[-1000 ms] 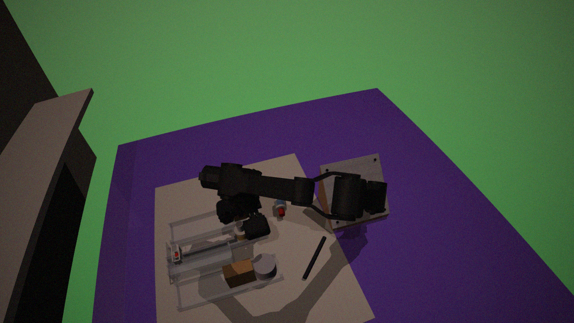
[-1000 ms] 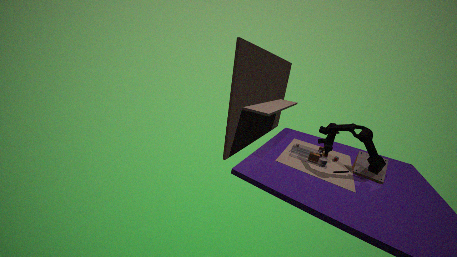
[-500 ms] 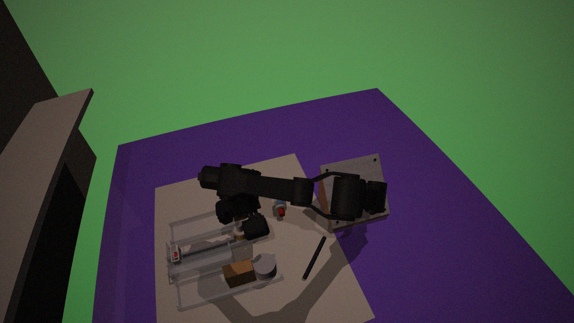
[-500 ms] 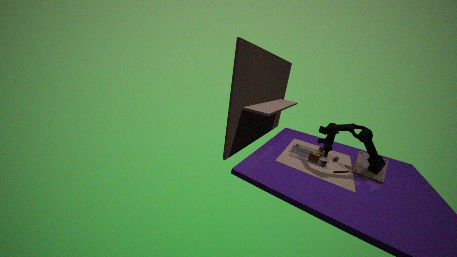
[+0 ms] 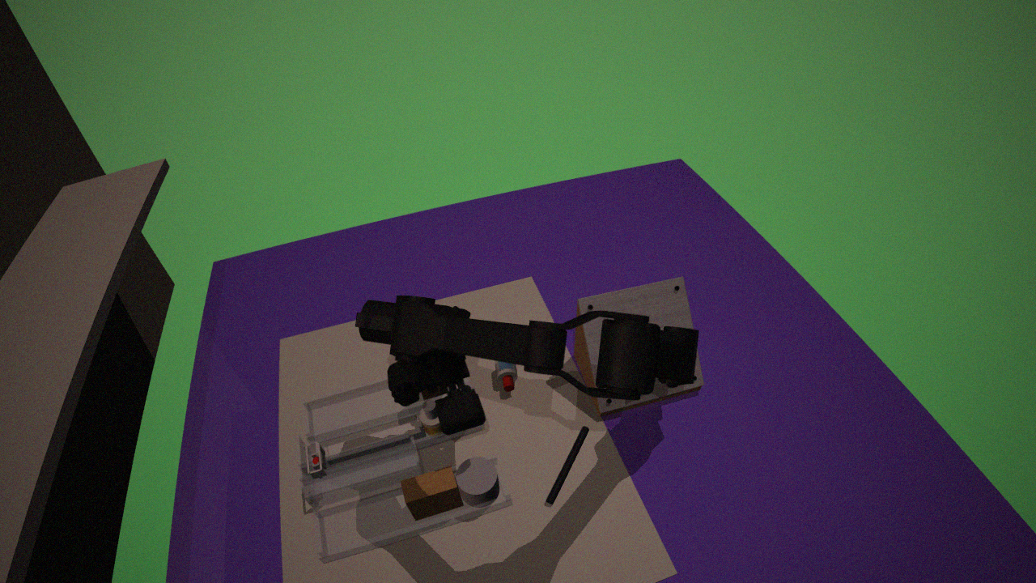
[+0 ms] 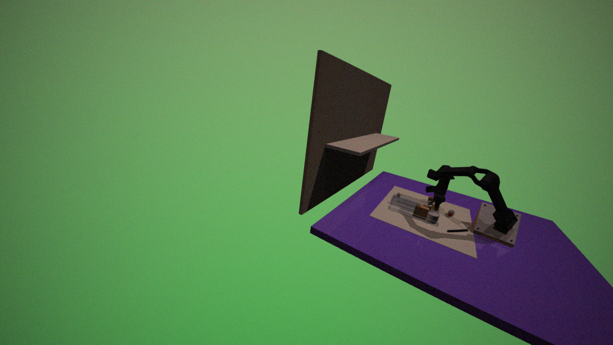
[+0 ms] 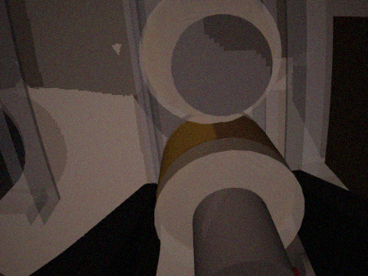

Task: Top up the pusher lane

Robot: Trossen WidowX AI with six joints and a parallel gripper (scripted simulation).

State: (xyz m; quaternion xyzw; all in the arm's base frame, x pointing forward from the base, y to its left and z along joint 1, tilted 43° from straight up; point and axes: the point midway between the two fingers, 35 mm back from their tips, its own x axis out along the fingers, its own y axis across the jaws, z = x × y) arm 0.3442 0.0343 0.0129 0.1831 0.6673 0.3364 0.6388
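My gripper tip is now 2 cm past the wide grey cylinder, 13 cm to the right of it and 3 cm above it. The rest, counted from my gripper tip: black rod (16 cm behind, 11 cm to the left, 5 cm below); then red mark (22 cm ahead, 8 cm to the left, 2 cm above); then sprung lane (14 cm ahead, 5 cm to the left, 4 cm below).
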